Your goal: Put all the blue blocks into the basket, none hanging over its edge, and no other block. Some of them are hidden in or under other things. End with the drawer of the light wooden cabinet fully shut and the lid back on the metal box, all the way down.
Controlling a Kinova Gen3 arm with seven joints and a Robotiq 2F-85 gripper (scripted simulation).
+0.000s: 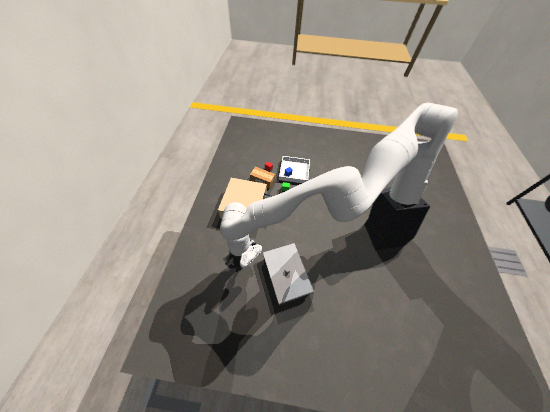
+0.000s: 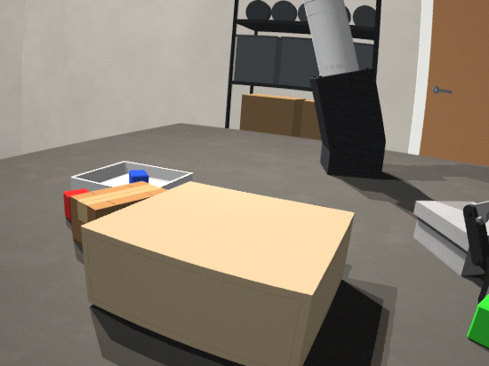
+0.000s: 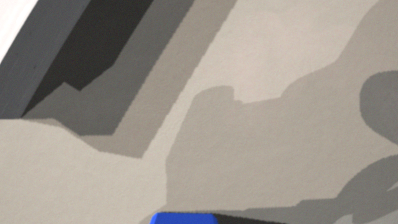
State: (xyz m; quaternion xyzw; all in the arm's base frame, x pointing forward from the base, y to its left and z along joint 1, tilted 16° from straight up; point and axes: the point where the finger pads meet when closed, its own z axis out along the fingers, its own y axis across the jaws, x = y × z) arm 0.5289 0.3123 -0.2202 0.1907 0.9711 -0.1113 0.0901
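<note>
My gripper is now 60 mm past the basket, 530 mm to the left of it and 10 mm above it. The rest, counted from my hand: grey metal box (180 mm behind, 10 mm to the right, 10 mm above); then lid (180 mm behind, 10 mm to the right, 30 mm above); then drawer (80 mm ahead, 250 mm to the right, 10 mm above).
</note>
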